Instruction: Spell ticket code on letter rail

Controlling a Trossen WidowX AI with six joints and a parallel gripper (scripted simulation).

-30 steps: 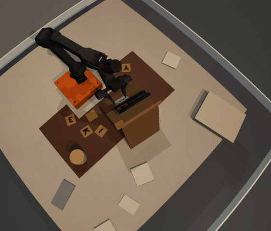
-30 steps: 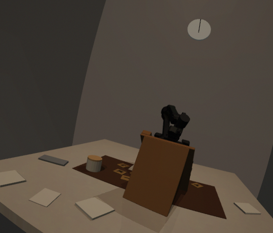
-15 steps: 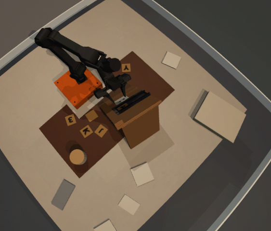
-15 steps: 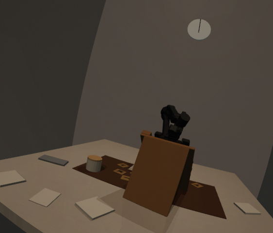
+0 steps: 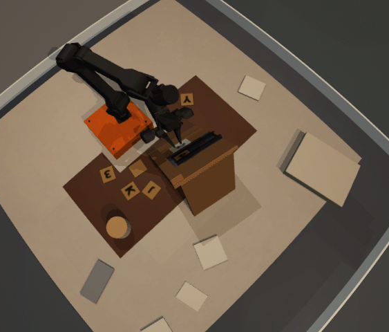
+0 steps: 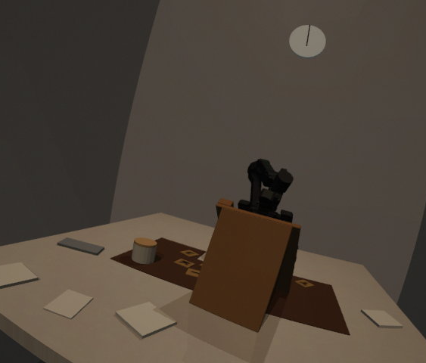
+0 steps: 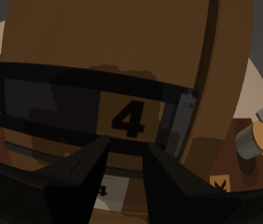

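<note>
Right now my gripper tip is 30 mm short of the tile marked 4 and 30 mm above it. From my gripper tip the other things lie so: dark brown mat: 90 mm behind, 70 mm to the right, 200 mm below; pale ticket: 30 mm behind, 30 mm to the left, 110 mm below; tile marked y: 220 mm behind, 190 mm to the left, 190 mm below.
</note>
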